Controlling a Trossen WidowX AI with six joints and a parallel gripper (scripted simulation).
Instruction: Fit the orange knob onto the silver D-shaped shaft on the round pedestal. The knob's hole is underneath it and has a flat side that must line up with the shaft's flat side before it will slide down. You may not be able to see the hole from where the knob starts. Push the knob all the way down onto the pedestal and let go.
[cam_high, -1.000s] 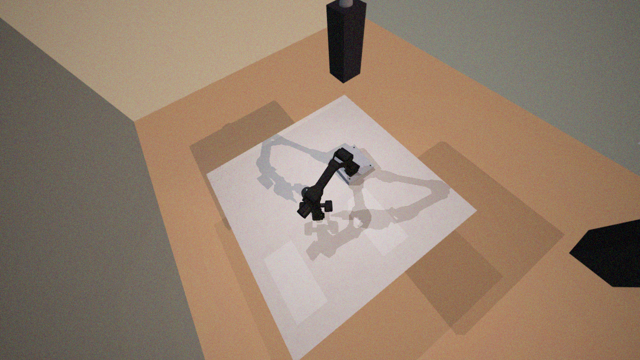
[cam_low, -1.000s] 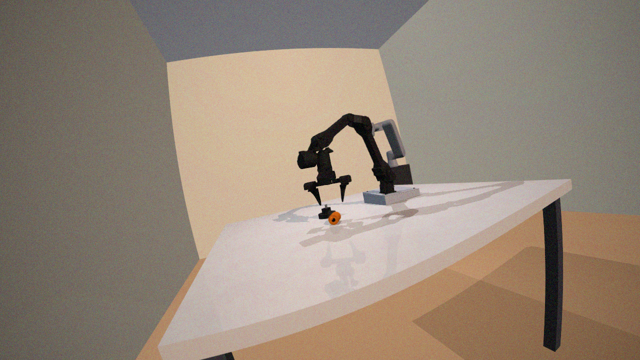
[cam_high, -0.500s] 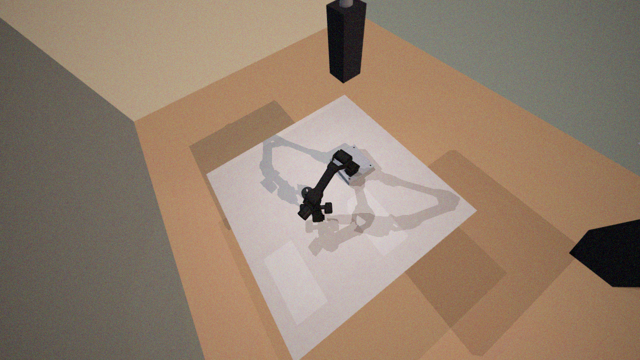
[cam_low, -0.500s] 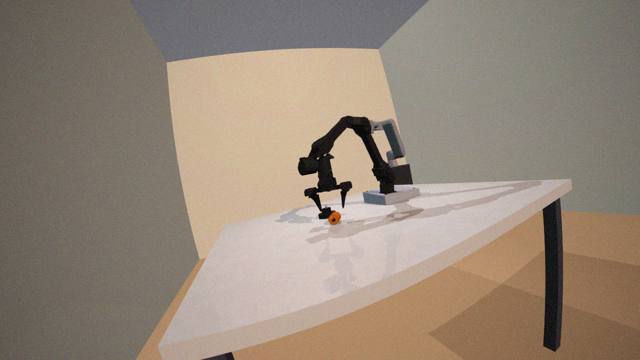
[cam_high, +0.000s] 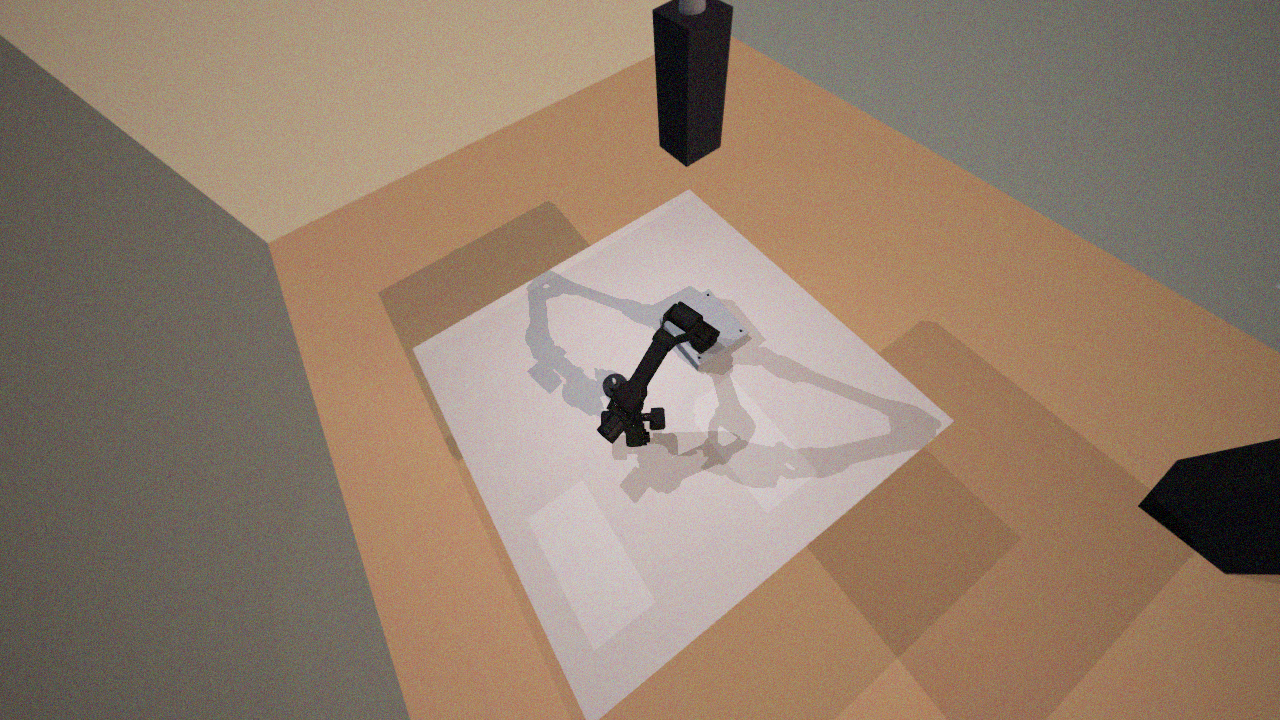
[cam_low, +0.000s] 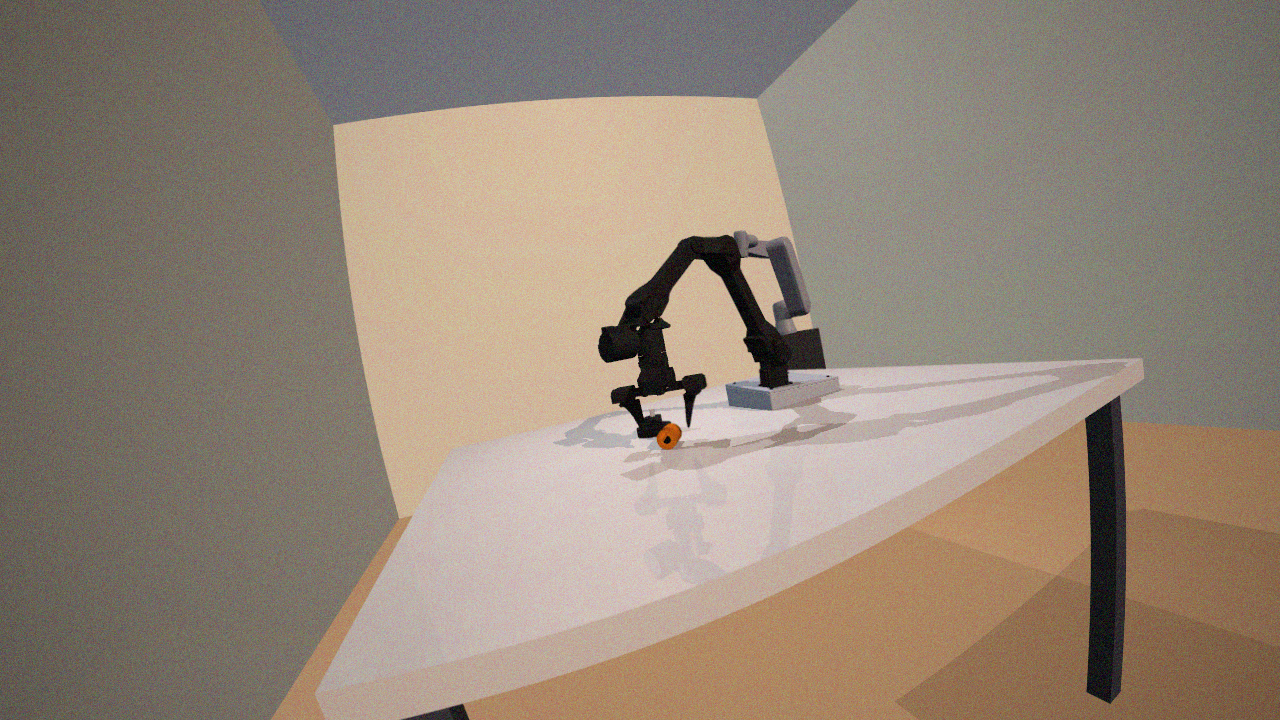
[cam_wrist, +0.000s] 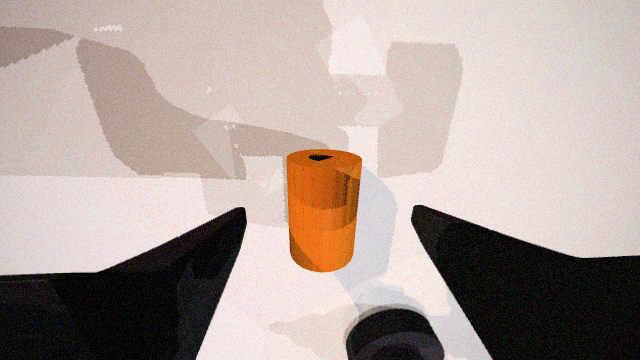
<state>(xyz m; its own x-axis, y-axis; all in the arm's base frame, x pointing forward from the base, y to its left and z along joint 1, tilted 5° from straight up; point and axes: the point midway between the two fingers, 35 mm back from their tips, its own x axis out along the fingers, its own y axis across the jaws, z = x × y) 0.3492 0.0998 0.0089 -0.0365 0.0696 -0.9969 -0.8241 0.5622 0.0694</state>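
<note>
My gripper tip is now 10 mm to the left of the orange knob, 10 mm past it and 10 mm above it. The rest, counted from my gripper tip: dark round pedestal 170 mm to the right, 40 mm behind.
</note>
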